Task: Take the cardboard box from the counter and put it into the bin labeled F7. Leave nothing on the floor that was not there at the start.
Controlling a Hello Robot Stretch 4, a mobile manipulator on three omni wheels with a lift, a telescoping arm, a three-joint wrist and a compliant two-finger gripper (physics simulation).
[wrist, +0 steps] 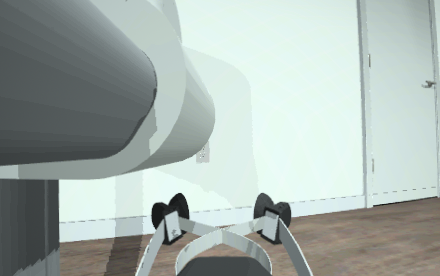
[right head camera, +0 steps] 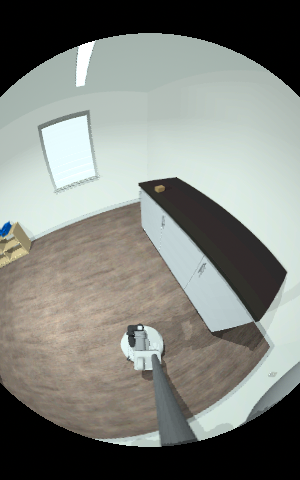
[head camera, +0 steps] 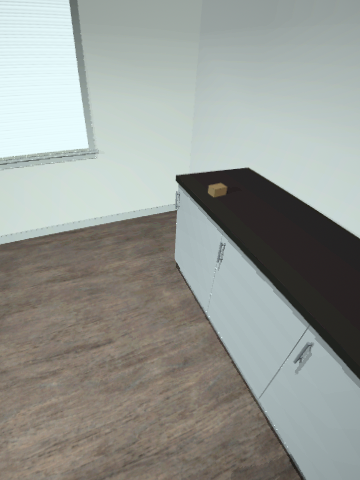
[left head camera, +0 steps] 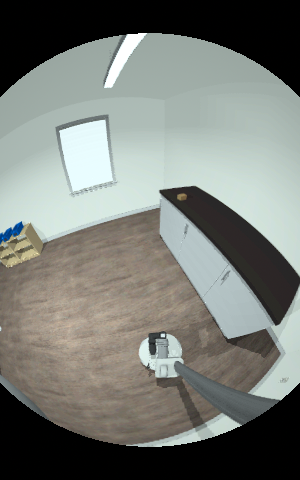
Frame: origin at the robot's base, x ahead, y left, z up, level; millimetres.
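Seen in the pictures: gripper, between the fingertips: [wrist: 221,209] [left head camera: 153,368].
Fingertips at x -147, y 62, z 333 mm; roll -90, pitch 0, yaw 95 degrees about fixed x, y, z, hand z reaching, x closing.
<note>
A point is followed by its place in that frame.
The small cardboard box [head camera: 217,190] @(x 1385, y -230, z 922 mm) [left head camera: 182,197] @(x 1391, y -240, z 910 mm) [right head camera: 159,188] @(x 1386, y -233, z 921 mm) sits on the dark top of the counter [head camera: 300,240] @(x 994, y -583, z 882 mm) [left head camera: 240,235] @(x 809, y -682, z 882 mm) [right head camera: 220,230] @(x 758, y -676, z 882 mm), near its far end and close to the front edge. My gripper [wrist: 221,209] @(x -147, y 62, z 333 mm) is open in the wrist view, with a wide gap between its two dark fingertips and wall and floor showing behind them. It is well away from the counter. Blue bins [left head camera: 12,231] @(x 1142, y 2661, z 699 mm) [right head camera: 5,229] @(x 1241, y 2612, z 661 mm) stand on a light wooden shelf unit [left head camera: 34,240] @(x 1362, y 2462, z 250 mm) [right head camera: 21,236] @(x 1390, y 2475, z 302 mm) at the far left; their labels cannot be read, so I cannot tell which is F7.
The counter's white cabinet doors with protruding handles [head camera: 220,254] run along the right. A window [head camera: 40,80] @(x 2258, y 1110, z 1390 mm) [left head camera: 86,155] @(x 2224, y 1184, z 1394 mm) [right head camera: 69,151] @(x 2231, y 1168, z 1398 mm) is in the far wall. The wrist view shows a door [wrist: 400,100] @(x -1963, y 1285, z 735 mm) at the right and my robot's grey body parts at the left.
</note>
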